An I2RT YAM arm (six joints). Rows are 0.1 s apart.
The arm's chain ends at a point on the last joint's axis. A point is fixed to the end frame.
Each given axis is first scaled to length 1.
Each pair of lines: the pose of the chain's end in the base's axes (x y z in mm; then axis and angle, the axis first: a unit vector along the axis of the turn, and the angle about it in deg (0 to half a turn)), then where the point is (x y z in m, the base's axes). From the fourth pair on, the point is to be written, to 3 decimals.
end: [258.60 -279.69 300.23 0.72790 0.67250 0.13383 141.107]
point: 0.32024 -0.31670 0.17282
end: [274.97 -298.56 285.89 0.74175 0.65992 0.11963 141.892]
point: 0.33214 -0.33735 0.15694
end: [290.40 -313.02 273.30 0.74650 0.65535 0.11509 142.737]
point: 0.34527 -0.35129 0.14320
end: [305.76 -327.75 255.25 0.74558 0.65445 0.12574 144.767]
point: 0.360 -0.360 0.123
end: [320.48 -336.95 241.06 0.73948 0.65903 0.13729 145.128]
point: 0.377 -0.367 0.109
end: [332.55 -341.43 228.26 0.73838 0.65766 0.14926 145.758]
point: 0.390 -0.368 0.096
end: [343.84 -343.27 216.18 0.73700 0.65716 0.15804 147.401]
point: 0.401 -0.365 0.083
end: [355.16 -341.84 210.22 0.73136 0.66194 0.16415 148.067]
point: 0.413 -0.361 0.077
